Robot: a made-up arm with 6 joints. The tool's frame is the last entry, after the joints.
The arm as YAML. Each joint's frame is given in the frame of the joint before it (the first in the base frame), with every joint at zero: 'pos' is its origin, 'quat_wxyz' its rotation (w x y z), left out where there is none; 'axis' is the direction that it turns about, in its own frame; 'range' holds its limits. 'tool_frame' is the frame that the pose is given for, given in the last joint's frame.
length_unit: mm
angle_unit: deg
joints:
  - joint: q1
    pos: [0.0, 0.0, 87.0]
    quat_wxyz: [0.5, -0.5, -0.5, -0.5]
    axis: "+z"
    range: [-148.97, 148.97]
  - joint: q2
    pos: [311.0, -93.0, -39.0]
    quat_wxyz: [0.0, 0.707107, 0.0, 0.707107]
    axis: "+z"
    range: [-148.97, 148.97]
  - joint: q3
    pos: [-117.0, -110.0, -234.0]
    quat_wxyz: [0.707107, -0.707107, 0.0, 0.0]
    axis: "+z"
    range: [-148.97, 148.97]
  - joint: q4
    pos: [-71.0, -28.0, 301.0]
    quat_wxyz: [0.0, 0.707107, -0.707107, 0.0]
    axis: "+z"
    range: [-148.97, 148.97]
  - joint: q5
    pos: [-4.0, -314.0, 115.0]
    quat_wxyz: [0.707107, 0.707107, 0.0, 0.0]
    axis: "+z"
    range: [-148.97, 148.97]
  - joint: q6
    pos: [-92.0, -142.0, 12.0]
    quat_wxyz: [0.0, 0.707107, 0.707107, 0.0]
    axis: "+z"
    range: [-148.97, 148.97]
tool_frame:
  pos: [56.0, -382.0, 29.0]
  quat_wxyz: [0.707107, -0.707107, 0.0, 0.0]
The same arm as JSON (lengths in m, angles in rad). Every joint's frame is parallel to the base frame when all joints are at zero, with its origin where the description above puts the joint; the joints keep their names.
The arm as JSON. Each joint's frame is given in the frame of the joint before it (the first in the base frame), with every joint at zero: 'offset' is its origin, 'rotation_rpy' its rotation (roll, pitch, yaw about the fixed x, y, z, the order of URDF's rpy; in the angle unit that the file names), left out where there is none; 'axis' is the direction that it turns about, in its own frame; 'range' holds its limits. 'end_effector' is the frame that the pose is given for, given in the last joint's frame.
{
  "length_unit": "m",
  "angle_unit": "rad",
  "chain": [
    {
      "id": "q1",
      "offset": [
        0.0,
        0.0,
        0.087
      ],
      "axis": [
        0.0,
        1.0,
        0.0
      ],
      "range": [
        -2.6,
        2.6
      ]
    },
    {
      "id": "q2",
      "offset": [
        -0.093,
        -0.039,
        0.311
      ],
      "axis": [
        0.0,
        0.0,
        1.0
      ],
      "range": [
        -2.6,
        2.6
      ]
    },
    {
      "id": "q3",
      "offset": [
        0.11,
        -0.117,
        -0.234
      ],
      "axis": [
        -1.0,
        0.0,
        0.0
      ],
      "range": [
        -2.6,
        2.6
      ]
    },
    {
      "id": "q4",
      "offset": [
        -0.301,
        -0.071,
        0.028
      ],
      "axis": [
        1.0,
        0.0,
        0.0
      ],
      "range": [
        -2.6,
        2.6
      ]
    },
    {
      "id": "q5",
      "offset": [
        0.115,
        0.314,
        -0.004
      ],
      "axis": [
        0.0,
        1.0,
        0.0
      ],
      "range": [
        -2.6,
        2.6
      ]
    },
    {
      "id": "q6",
      "offset": [
        -0.142,
        0.012,
        -0.092
      ],
      "axis": [
        0.0,
        -1.0,
        0.0
      ],
      "range": [
        -2.6,
        2.6
      ]
    }
  ],
  "end_effector": {
    "offset": [
      0.056,
      -0.029,
      -0.382
    ]
  }
}

